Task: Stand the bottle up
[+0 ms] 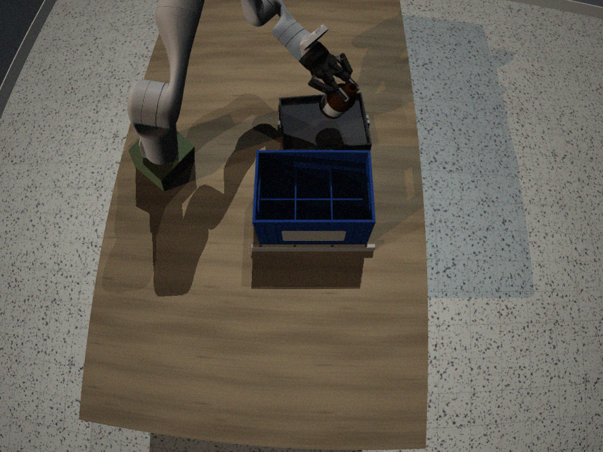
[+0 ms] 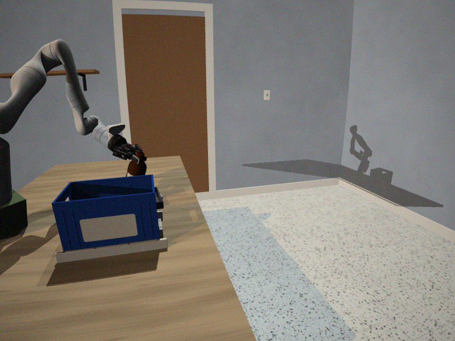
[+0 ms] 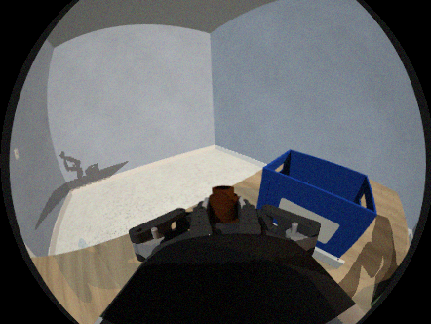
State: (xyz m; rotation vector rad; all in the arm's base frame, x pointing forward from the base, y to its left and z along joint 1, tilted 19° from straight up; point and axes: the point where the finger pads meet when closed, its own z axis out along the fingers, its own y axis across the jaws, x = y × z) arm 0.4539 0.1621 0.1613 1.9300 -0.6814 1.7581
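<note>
Now: the brown bottle 5 cm below my hand, 1 cm to the left of it and 1 cm behind it. From my hand the other things lie so: tray 19 cm below, 6 cm behind, 3 cm to the left; then blue crate 26 cm to the right, 11 cm below, 9 cm behind.
</note>
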